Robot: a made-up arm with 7 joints.
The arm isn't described. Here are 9 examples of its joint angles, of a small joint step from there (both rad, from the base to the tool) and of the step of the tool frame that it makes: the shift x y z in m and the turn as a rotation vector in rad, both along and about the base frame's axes.
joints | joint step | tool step
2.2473 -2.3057 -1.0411 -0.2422 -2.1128 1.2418 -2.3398 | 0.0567 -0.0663 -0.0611 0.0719 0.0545 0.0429 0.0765 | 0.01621 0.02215 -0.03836 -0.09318 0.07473 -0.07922
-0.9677 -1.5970 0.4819 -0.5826 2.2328 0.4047 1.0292 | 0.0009 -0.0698 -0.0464 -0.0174 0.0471 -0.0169 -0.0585 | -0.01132 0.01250 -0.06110 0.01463 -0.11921 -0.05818
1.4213 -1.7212 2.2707 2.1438 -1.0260 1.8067 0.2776 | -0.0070 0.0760 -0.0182 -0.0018 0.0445 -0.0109 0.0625 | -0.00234 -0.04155 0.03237 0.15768 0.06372 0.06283
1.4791 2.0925 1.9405 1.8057 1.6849 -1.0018 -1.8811 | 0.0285 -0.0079 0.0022 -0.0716 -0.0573 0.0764 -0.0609 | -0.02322 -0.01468 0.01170 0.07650 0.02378 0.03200
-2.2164 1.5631 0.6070 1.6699 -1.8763 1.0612 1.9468 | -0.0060 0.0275 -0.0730 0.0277 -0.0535 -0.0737 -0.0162 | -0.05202 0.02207 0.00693 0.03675 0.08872 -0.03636
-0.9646 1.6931 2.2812 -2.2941 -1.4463 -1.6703 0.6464 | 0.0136 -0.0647 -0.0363 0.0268 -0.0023 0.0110 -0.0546 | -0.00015 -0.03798 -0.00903 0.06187 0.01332 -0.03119
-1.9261 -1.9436 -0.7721 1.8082 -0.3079 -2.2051 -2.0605 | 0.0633 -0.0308 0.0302 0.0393 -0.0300 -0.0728 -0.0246 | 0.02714 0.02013 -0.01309 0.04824 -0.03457 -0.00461
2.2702 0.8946 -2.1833 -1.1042 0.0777 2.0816 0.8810 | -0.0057 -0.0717 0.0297 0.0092 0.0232 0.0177 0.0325 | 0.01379 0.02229 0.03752 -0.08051 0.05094 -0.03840
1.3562 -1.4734 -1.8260 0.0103 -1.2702 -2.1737 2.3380 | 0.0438 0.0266 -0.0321 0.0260 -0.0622 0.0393 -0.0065 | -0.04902 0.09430 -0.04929 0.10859 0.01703 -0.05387
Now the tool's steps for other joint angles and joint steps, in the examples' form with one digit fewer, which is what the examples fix.
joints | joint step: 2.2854 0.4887 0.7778 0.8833 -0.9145 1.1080 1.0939 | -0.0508 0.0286 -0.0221 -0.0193 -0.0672 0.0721 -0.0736
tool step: 0.0257 -0.0452 0.0167 -0.0652 -0.0524 -0.0402
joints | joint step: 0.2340 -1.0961 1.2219 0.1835 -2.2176 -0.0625 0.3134 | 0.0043 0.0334 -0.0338 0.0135 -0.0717 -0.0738 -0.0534
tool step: -0.0105 0.0103 0.0120 -0.1125 -0.0236 0.0600
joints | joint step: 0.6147 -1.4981 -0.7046 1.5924 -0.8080 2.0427 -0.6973 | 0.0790 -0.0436 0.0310 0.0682 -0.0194 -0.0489 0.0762
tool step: 0.0248 0.0178 -0.0119 -0.0462 -0.0202 -0.0528
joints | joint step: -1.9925 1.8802 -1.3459 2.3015 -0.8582 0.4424 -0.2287 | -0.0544 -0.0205 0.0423 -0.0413 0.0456 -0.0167 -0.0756
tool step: -0.0039 -0.0117 -0.0400 0.0589 0.0564 0.0455
